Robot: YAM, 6 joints.
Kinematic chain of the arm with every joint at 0, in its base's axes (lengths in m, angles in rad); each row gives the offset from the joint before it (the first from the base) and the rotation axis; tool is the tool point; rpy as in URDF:
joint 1: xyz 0 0 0.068 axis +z
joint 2: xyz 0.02 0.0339 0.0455 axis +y
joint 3: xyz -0.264 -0.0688 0 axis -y
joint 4: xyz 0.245 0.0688 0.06 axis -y
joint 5: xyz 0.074 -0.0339 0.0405 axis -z
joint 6: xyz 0.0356 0 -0.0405 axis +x
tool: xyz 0 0 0 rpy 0 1.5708 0
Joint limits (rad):
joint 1: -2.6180..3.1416
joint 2: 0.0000..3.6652
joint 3: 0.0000..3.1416
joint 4: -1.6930..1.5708
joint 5: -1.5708..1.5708
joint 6: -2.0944..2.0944
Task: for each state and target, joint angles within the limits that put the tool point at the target. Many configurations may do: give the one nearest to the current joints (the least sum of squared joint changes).
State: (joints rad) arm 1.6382 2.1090 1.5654 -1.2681 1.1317 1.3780
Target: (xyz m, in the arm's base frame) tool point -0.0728 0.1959 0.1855
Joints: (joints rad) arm 2.0719 1.6860 0.9367 -1.5802 1.0165 1.3780
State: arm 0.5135 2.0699 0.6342 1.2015 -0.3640 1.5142
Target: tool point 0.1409 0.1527 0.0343
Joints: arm 0.7545 2.0102 0.1656 1.1753 -0.4272 1.5142
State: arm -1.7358 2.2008 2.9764 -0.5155 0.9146 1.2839
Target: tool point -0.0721 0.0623 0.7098
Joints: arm -0.9991 1.4591 3.1416 -0.1626 0.8578 1.2839
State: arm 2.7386 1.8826 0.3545 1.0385 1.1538 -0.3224
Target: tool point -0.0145 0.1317 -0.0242
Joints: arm 1.9287 2.3966 0.1634 0.8645 1.1543 -0.3224
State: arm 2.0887 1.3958 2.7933 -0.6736 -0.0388 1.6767
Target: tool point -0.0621 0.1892 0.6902
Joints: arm 1.8875 1.7154 2.8204 -0.4168 -0.0025 1.6767
